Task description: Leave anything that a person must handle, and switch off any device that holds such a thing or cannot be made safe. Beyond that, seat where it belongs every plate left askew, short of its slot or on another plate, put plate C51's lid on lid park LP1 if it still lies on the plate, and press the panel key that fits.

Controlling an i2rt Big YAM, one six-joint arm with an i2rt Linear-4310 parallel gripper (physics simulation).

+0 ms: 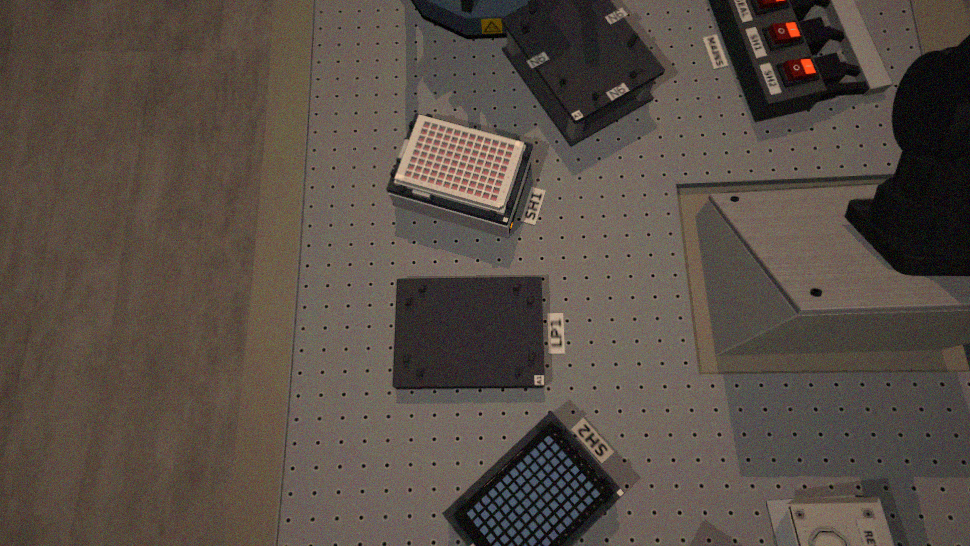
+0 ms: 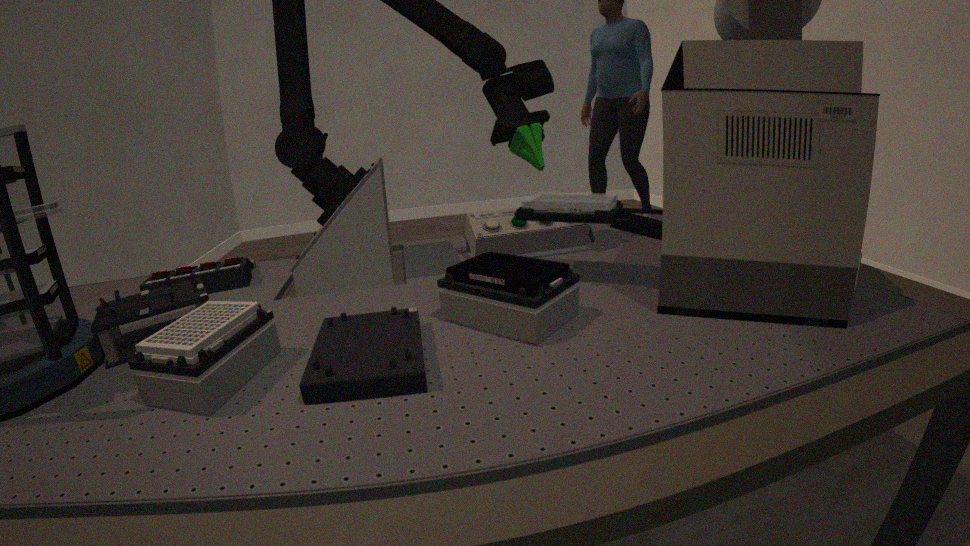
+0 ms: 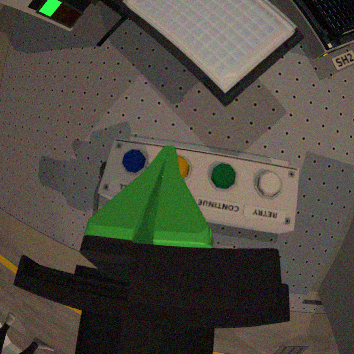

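Where they show: gripper, fingertip midpoint: (image 2: 542, 168) (image 3: 169, 152); arm's base, link origin: (image 1: 922, 241) (image 2: 345, 198).
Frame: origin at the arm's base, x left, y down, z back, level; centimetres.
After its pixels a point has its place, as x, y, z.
Note:
My gripper (image 2: 541, 166) {35.4, -3.1, -10.0} (image 3: 169, 152) {35.4, -3.1, -10.0} is shut and empty, above the key panel (image 1: 845, 516) {23.8, 5.8, -6.8} (image 2: 536, 239) {34.3, 9.7, -8.2} (image 3: 201, 185) {33.2, 6.0, -5.9}. The panel has a blue key (image 3: 134, 161) {40.9, 5.9, -6.2}, an amber key (image 3: 183, 168) {35.5, 5.9, -7.1} partly behind the fingers, a green key (image 3: 223, 175) {31.3, 5.9, -7.6} labelled CONTINUE and a white key (image 3: 268, 183) {26.6, 5.9, -8.3} labelled RETRY. A white plate (image 1: 461, 161) {-10.7, 6.0, -42.5} (image 2: 200, 328) {-10.1, 6.1, -44.1} lies on SH1; its exact seating is unclear. A dark plate (image 1: 536, 495) {23.7, 6.7, -33.8} (image 2: 505, 269) {23.9, 6.1, -35.0} sits on SH2. Lid park LP1 (image 1: 468, 332) {7.6, 10.5, -41.2} (image 2: 366, 352) {7.7, 10.5, -43.9} is bare. A pale, apparently lidded plate (image 2: 570, 202) {35.0, 0.3, -26.2} (image 3: 215, 40) {34.9, 0.1, -18.9} rests on a dark carrier.
The mains strip (image 1: 767, 108) {-19.7, 9.9, -7.6} has lit SH1 (image 1: 784, 32) {-28.2, 7.8, -6.0} and SH2 (image 1: 800, 69) {-23.3, 7.8, -4.6} switches. A dark nest (image 1: 583, 61) {-24.0, 6.9, -28.9} labelled N6 is near a blue-based tower (image 2: 40, 271) {-44.9, 0.5, -29.5}. A tall grey device (image 2: 767, 203) {53.3, -1.8, -45.2} stands at the right. A person (image 2: 619, 67) stands behind the table.

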